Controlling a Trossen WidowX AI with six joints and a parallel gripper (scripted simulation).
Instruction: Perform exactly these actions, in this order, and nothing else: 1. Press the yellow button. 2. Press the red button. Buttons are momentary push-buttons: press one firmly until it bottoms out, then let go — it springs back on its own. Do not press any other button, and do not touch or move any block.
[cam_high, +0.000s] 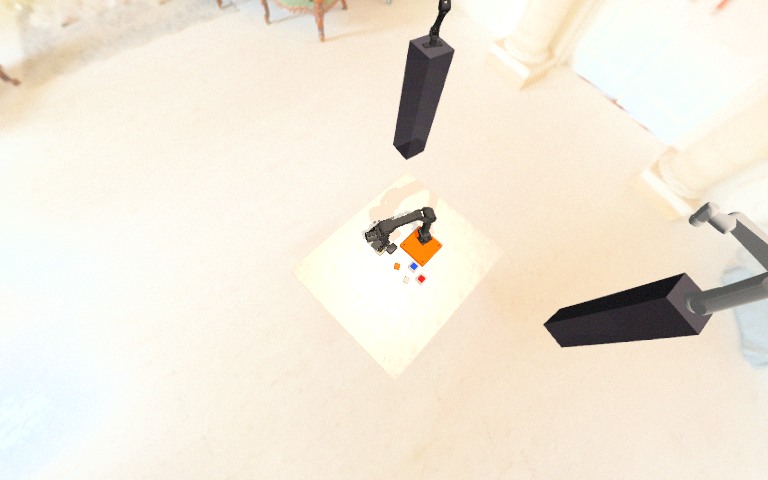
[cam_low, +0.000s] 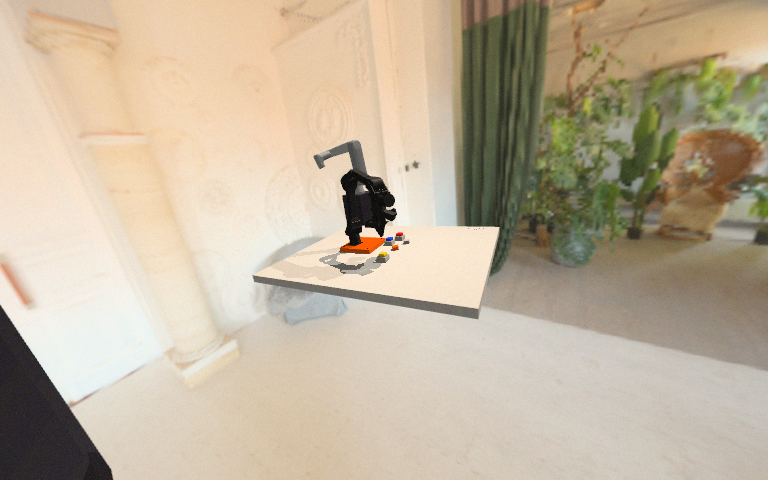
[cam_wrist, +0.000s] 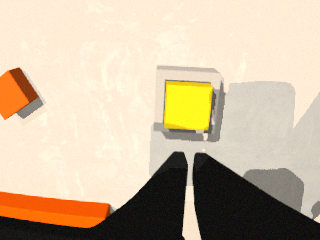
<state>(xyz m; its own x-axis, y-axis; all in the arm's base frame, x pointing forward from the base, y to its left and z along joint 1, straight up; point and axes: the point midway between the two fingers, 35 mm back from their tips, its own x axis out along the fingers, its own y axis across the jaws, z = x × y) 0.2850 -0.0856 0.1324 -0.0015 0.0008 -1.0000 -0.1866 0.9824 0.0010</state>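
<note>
The red button lies 11 cm behind my gripper tip, 29 cm to the left of it and 9 cm below it. Round my gripper tip: small orange block (3 cm behind, 14 cm to the left, 11 cm below); blue button (12 cm behind, 20 cm to the left, 9 cm below); yellow button (1 cm to the right, 9 cm below).
</note>
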